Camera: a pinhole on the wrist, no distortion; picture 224 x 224 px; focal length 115.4 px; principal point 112.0 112.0 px. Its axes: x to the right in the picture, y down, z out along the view. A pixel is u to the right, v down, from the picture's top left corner.
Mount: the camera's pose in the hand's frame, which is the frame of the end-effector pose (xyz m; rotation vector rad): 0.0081 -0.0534 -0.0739 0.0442 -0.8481 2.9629
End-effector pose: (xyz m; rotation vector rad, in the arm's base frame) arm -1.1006 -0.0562 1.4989 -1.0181 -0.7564 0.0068
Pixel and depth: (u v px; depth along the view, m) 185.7 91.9 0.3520
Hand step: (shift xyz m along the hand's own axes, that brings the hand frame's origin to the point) -0.2083 -0.1768 0.2669
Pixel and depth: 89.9 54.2 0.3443
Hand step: 0.0890 -0.0929 0.3063
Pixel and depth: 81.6 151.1 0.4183
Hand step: 0.1135 -0.4003 0.2013
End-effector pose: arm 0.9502 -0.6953 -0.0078 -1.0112 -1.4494 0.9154
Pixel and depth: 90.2 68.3 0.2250
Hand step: 0.0586 -0.1024 0.1601
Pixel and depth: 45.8 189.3 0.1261
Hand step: 0.0762 -0.1953 -0.0147
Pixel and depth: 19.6 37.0 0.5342
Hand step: 0.4634 -0.0632 0.5437
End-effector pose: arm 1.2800 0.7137 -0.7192 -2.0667 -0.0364 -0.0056
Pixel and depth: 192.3 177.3 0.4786
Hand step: -0.3364 -0.5198 0.2038
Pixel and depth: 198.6 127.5 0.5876
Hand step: -0.4304 -0.4096 0.4023
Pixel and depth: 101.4 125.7 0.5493
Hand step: 0.0604 -0.4019 0.3554
